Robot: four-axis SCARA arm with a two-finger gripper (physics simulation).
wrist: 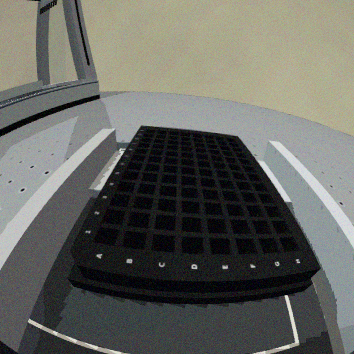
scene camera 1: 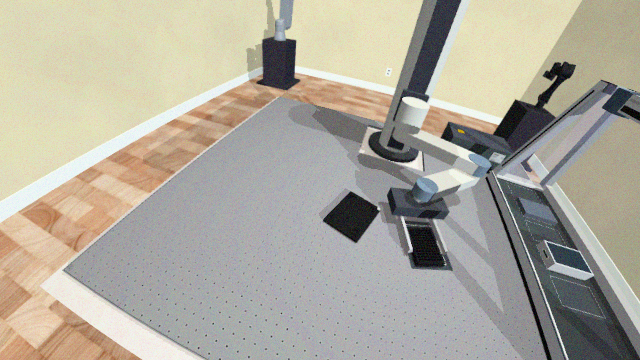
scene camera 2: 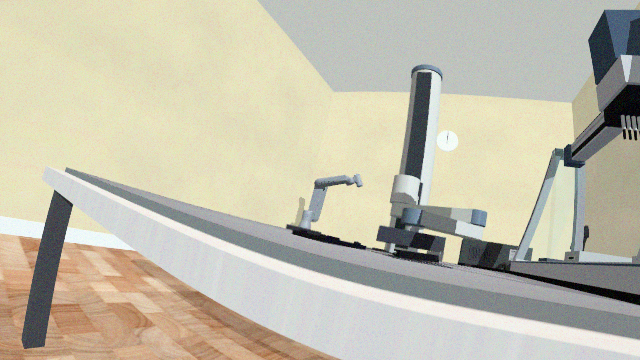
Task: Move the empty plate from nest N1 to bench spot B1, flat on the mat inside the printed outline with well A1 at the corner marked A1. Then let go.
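Where they show: gripper, fingertip midpoint: (wrist: 192, 146) (scene camera 1: 427, 252) (scene camera 2: 417, 252); arm's base at its link origin: (scene camera 1: 392, 147).
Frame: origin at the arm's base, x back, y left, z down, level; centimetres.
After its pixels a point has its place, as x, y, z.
Observation:
The black plate (scene camera 1: 426, 244) @(-55.5, 13.3, -3.1) (wrist: 192, 200) @(-52.9, 12.3, -3.2) is held level between the two pale fingers of my gripper (scene camera 1: 428, 250) @(-58.2, 13.7, -3.2) (scene camera 2: 422, 255) @(-58.2, 13.7, -3.2) (wrist: 192, 146) @(-58.2, 13.7, -3.2), which is shut on it. Rows A to H and column numbers show on its top; well A1 is at the near left corner in the wrist view. The plate is low over the dark mat (scene camera 1: 448, 266) @(-59.5, 20.7, -1.5) (wrist: 175, 325) @(-48.6, 11.4, -1.5). Part of the pale printed outline (wrist: 292, 320) @(-49.6, 7.3, -1.5) shows on the near side of the plate; the plate hides the rest. I cannot tell whether the plate touches the mat. The corner mark A1 does not show.
A flat black square base (scene camera 1: 351, 217) @(-53.8, -10.2, -2.5) lies beside the gripper on the perforated bench (scene camera 1: 225, 235) @(-73.8, -41.7, -1.3); no label on it is legible. The arm's column (scene camera 1: 422, 65) @(-7.7, -1.2, -40.3) (scene camera 2: 421, 125) @(-7.7, 1.0, -56.4) stands behind. A framed deck (scene camera 1: 520, 280) @(-56.5, 44.1, -1.3) with a white box (scene camera 1: 567, 260) @(-50.5, 55.4, -9.3) runs along the right.

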